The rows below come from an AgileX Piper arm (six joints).
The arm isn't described. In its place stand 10 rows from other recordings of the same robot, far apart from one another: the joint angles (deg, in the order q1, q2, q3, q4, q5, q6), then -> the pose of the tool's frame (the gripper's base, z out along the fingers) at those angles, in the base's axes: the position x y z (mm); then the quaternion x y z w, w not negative.
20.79 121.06 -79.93 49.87 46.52 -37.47 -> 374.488 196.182 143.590 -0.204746 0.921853 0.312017 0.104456
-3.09 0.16 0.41 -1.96 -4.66 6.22 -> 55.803 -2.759 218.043 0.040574 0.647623 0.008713 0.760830
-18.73 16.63 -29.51 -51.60 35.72 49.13 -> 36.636 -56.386 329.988 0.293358 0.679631 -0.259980 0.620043
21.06 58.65 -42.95 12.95 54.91 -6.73 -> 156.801 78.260 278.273 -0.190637 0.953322 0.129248 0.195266
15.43 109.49 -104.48 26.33 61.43 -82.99 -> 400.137 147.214 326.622 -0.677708 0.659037 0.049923 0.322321
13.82 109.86 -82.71 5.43 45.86 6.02 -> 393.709 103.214 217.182 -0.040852 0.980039 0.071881 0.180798
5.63 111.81 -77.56 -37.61 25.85 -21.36 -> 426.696 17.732 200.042 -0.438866 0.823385 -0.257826 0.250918
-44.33 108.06 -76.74 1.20 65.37 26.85 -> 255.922 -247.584 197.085 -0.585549 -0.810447 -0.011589 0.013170
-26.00 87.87 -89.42 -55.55 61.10 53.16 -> 261.990 -200.874 417.311 0.467369 0.707122 -0.381138 0.369158
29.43 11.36 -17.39 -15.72 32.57 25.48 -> 56.119 16.421 254.405 -0.082071 0.816693 0.145364 0.552401
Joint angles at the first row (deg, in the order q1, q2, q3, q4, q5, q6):
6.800, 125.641, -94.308, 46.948, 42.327, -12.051
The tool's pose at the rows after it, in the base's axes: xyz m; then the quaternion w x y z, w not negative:
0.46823 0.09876 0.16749 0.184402 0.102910 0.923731 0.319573
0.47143 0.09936 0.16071 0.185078 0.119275 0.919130 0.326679
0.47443 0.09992 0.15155 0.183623 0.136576 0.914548 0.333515
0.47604 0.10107 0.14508 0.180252 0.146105 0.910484 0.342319
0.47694 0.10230 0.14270 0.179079 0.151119 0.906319 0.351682
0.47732 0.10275 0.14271 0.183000 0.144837 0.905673 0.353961
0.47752 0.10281 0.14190 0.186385 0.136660 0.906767 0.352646
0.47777 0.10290 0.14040 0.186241 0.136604 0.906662 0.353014
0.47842 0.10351 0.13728 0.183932 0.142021 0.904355 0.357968
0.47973 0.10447 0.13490 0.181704 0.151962 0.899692 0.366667
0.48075 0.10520 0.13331 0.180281 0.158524 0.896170 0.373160
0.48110 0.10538 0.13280 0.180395 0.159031 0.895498 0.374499
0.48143 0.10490 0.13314 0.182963 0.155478 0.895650 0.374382
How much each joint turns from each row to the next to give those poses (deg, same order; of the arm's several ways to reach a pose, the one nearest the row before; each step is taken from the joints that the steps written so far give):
-0.385, 1.096, -0.860, 1.740, -0.227, 0.046
0.001, 1.063, -0.101, 1.903, -1.172, 0.001
-0.001, 1.293, 0.002, 2.122, -1.185, -0.191
0.000, 0.958, -0.002, 2.182, -0.344, -0.797
0.000, 0.454, 0.000, 2.018, -0.021, -0.966
0.000, 0.069, 0.001, 0.825, -0.046, -1.428
0.000, 0.114, -0.001, 0.195, -0.065, -1.242
0.000, 0.199, 0.002, 0.262, -0.074, -0.302
0.000, 0.468, -0.001, 1.159, -0.061, -0.353
0.000, 0.513, -0.147, 1.736, -0.057, -0.166
0.000, 0.379, -0.141, 1.292, 0.000, -0.202
0.000, 0.124, -0.066, 0.312, 0.000, -0.189
-0.069, 0.000, -0.048, 0.153, 0.001, -0.616

